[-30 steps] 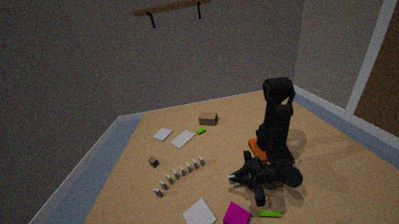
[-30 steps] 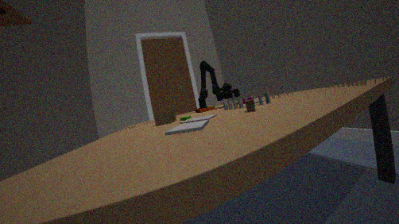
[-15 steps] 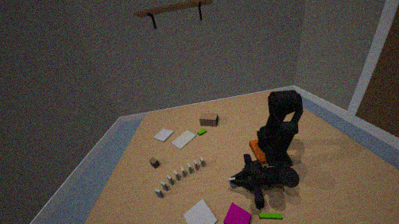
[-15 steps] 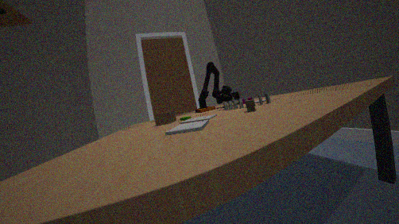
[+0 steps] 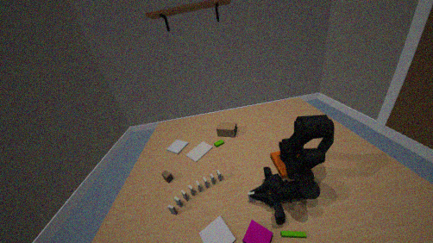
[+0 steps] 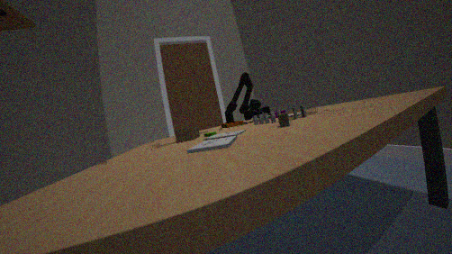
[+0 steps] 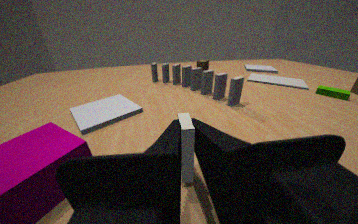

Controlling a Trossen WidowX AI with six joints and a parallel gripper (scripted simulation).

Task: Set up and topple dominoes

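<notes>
The magenta block is 20 mm ahead of my gripper tip, 130 mm to the left of it and 30 mm below it. Round my gripper tip: green block (70 mm ahead, 370 mm to the right, 40 mm below); white flat tile (150 mm ahead, 90 mm to the left, 40 mm below); green bar (100 mm behind, 140 mm to the left, 40 mm below).
</notes>
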